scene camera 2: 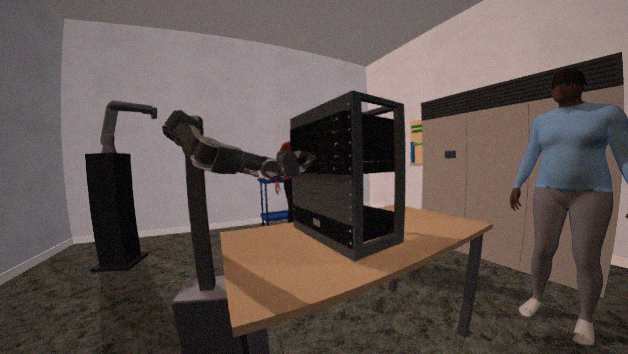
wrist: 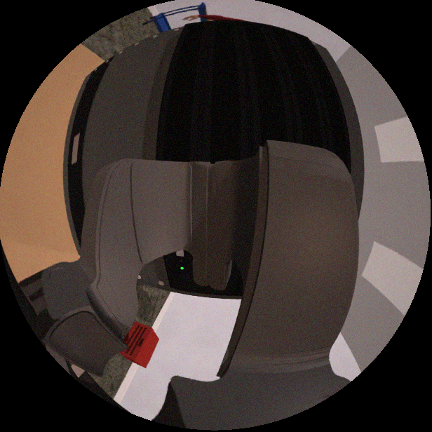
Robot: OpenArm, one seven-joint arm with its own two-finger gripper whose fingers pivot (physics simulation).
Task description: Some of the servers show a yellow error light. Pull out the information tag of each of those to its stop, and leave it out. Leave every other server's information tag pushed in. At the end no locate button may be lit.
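Note:
A dark rack [scene camera 2: 356, 200] [wrist: 357, 170] stands on the table. Black servers [scene camera 2: 315, 135] [wrist: 240, 90] fill its upper part. Tiny green and yellowish lights show on their fronts in the scene view, too small to assign to single servers. In the wrist view, a green light [wrist: 182, 268] glows beside a small pale patch [wrist: 180, 253], left of the fingertips. My gripper [scene camera 2: 312, 159] [wrist: 218, 227] is shut and empty, with its fingertips close in front of the servers. The fingers hide part of the fronts. No information tag or locate button can be clearly made out.
A grey panel [scene camera 2: 327, 195] [wrist: 117, 115] and a black unit with a pale label [scene camera 2: 316, 221] [wrist: 75, 148] sit lower in the rack. The table [scene camera 2: 280, 265] [wrist: 35, 175] extends before it. A blue cart [scene camera 2: 275, 217] [wrist: 162, 22] stands behind. A person [scene camera 2: 570, 145] stands at right.

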